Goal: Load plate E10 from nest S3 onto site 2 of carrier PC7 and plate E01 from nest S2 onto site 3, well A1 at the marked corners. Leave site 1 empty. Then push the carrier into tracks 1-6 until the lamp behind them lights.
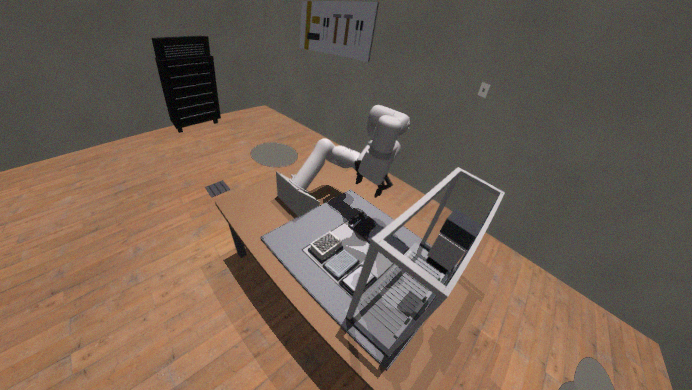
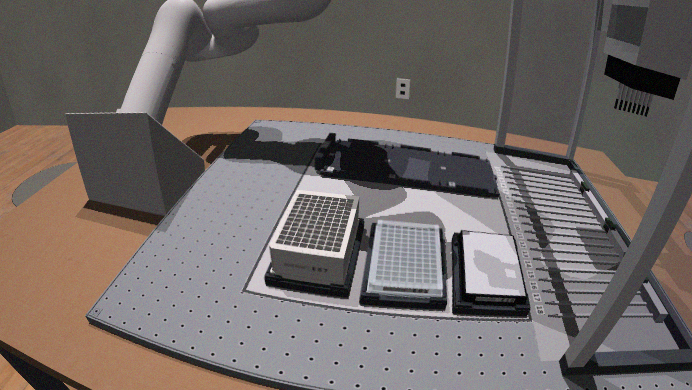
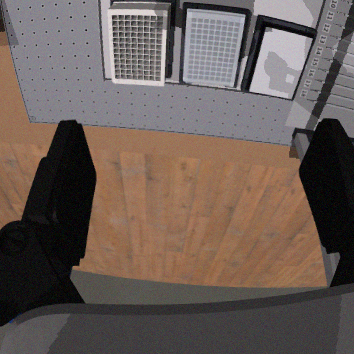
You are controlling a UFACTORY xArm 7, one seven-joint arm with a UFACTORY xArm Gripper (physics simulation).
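A tall white gridded plate sits in the left nest; its front label seems to read E07. A low clear plate sits in the middle nest. A plate with a flat white top sits in the right nest. The labels of these two are too small to read. The dark carrier lies behind the nests, its sites bare, its right end near the tracks. My gripper is open and empty, high above the deck.
A grey frame stands over the tracks, with a pipetting head hanging inside it. The arm's grey pedestal stands left of the perforated deck.
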